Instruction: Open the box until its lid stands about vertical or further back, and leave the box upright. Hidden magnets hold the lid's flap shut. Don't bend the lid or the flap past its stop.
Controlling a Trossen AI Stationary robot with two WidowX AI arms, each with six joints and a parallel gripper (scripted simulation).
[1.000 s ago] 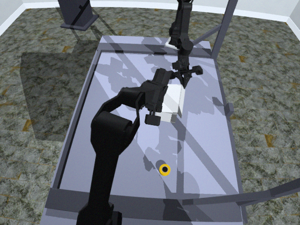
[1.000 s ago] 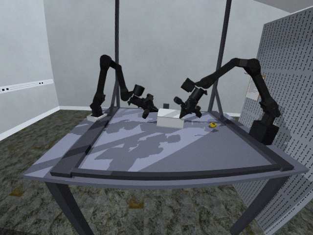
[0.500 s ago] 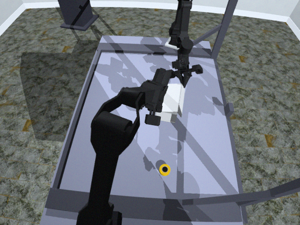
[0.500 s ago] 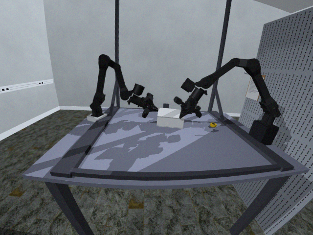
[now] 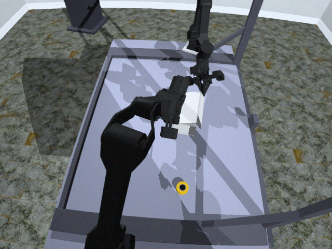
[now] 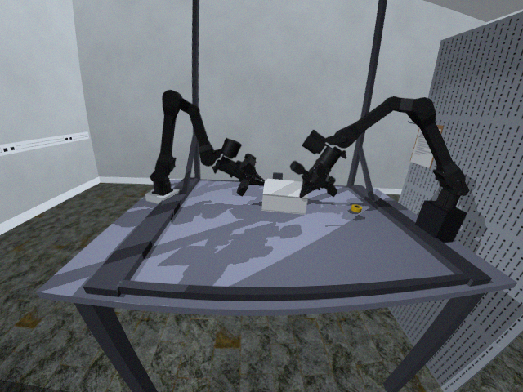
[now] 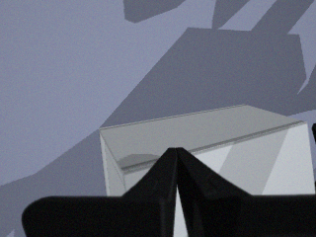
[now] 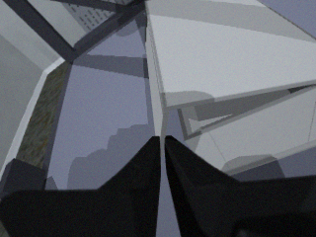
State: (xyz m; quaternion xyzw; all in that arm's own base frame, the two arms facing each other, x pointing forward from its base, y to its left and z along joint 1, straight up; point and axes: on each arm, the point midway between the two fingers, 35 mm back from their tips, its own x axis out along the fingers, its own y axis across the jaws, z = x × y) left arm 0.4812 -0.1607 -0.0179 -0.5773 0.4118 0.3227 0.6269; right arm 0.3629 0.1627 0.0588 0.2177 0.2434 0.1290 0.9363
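The box is 1 cm ahead of my right hand, 12 cm to the left of it and 3 cm below it.
Right now the box is 8 cm to the right of my left hand, 7 cm behind it and 4 cm below it.
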